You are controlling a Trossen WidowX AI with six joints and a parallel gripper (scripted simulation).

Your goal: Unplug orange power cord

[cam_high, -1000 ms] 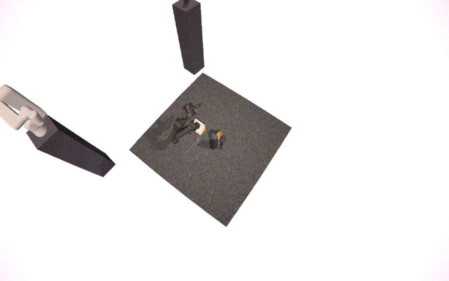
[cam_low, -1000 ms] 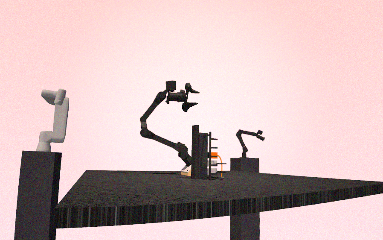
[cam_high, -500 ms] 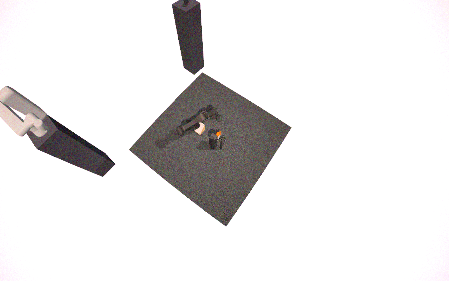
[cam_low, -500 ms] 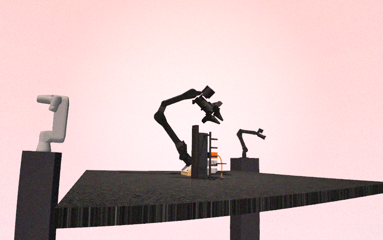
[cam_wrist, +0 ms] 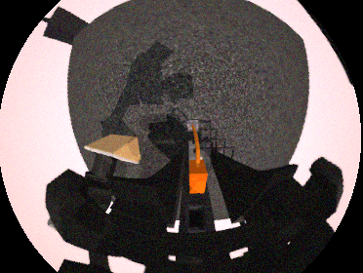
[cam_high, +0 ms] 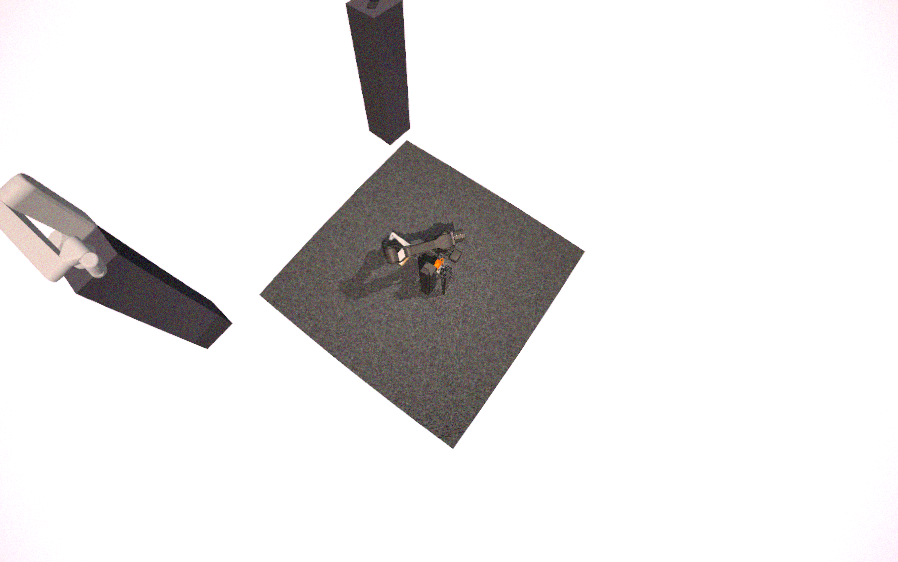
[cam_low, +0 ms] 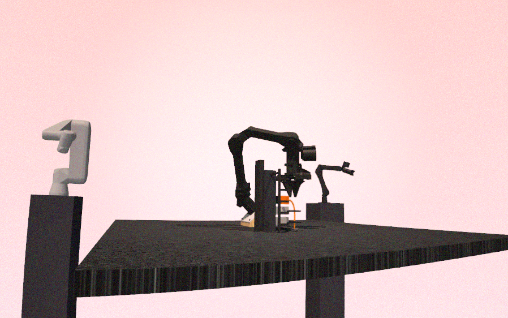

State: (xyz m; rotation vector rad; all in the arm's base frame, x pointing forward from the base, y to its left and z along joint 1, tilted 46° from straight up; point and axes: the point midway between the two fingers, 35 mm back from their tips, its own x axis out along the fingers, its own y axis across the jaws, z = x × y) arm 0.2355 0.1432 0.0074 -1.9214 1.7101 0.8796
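My gripper tip is 2 cm short of the orange plug and 7 cm to the left of it.
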